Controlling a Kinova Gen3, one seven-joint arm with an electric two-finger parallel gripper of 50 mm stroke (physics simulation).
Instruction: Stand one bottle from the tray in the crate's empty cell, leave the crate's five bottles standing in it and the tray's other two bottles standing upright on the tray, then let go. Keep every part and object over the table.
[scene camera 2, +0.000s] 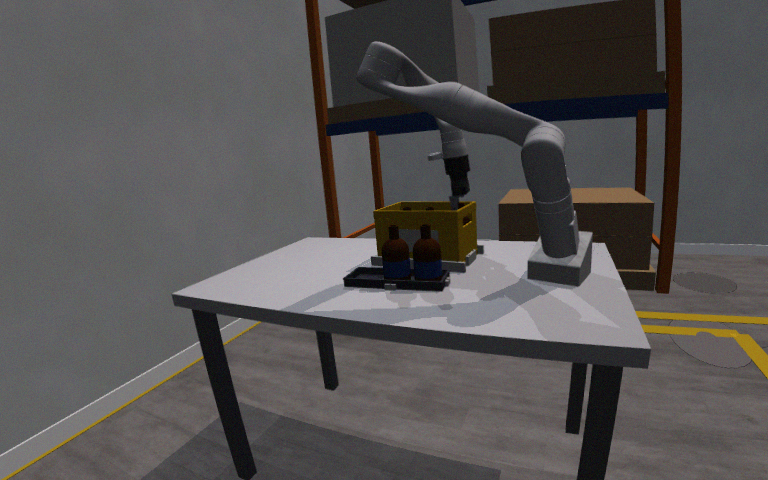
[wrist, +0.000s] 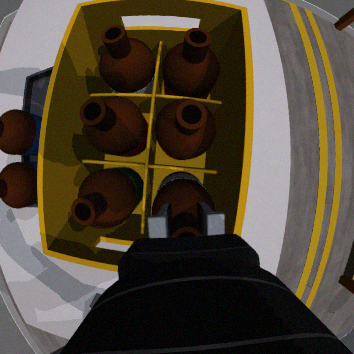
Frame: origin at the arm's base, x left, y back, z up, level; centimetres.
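Seen in the pictures: gripper, fingertip midpoint: (wrist: 183, 213); arm's base, link origin: (scene camera 2: 560, 246).
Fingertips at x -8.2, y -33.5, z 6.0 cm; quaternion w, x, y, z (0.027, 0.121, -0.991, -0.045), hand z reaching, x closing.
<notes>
Pixels of each thing's top centre, then the offset from my fingertips to it. Level surfaces: height alone.
- brown bottle, top centre: (wrist: 188, 233) dz +3.6, dx -0.3, dy +0.7 cm
- yellow crate, top centre: (wrist: 137, 111) (scene camera 2: 425, 206) dz +3.5, dx +5.5, dy -8.1 cm
- black tray, top centre: (wrist: 37, 133) (scene camera 2: 396, 273) dz -11.5, dx +28.1, dy -5.6 cm
- white table, surface height: dz -14.1 cm
My gripper (scene camera 2: 454, 202) (wrist: 183, 213) is shut on the neck of a brown bottle (wrist: 182, 200) with a greyish label. That bottle is in the crate's lower right cell in the wrist view; whether its base touches the crate floor is hidden. The yellow crate (scene camera 2: 453, 244) (wrist: 250, 125) holds five other brown bottles, one in each other cell, all standing. The black tray (scene camera 2: 362, 278) (wrist: 37, 92) carries two upright brown bottles with blue labels, one bottle (scene camera 2: 396, 260) (wrist: 17, 132) beside the other bottle (scene camera 2: 427, 260) (wrist: 17, 185).
Thin yellow dividers (wrist: 151, 130) separate the crate's cells. The crate's walls rise around the fingers. Grey brackets (scene camera 2: 453, 265) sit at the crate's foot on the white table (scene camera 2: 271, 271). The arm's base (scene camera 2: 557, 268) stands right of the crate. A storage rack (scene camera 2: 672, 169) stands behind the table.
</notes>
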